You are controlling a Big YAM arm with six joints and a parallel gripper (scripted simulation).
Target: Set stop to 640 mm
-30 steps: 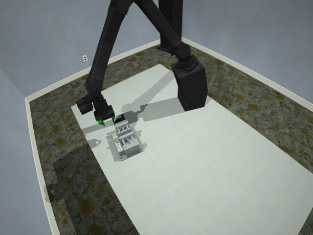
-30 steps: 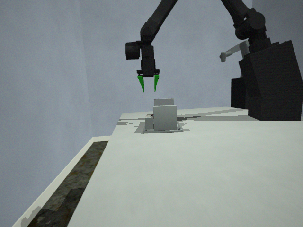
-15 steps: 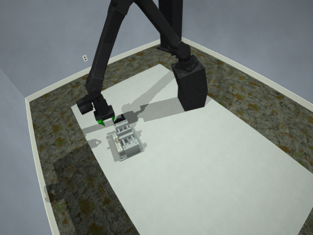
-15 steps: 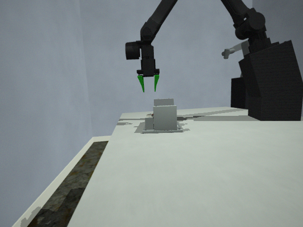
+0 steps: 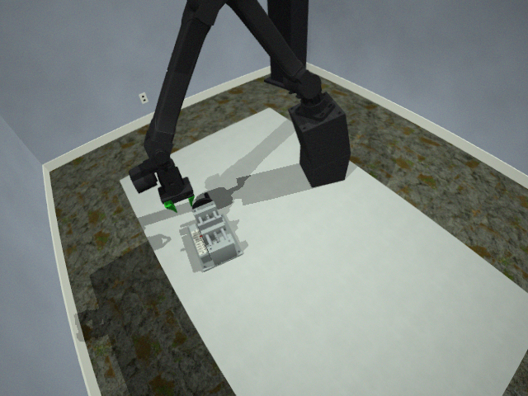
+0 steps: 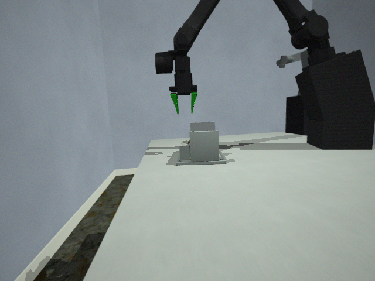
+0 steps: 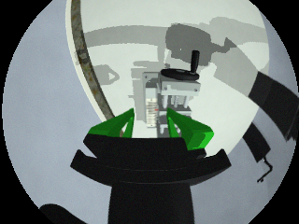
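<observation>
Now: the handwheel 100 mm behind my hand, 20 mm to the right of it and 80 mm below it.
</observation>
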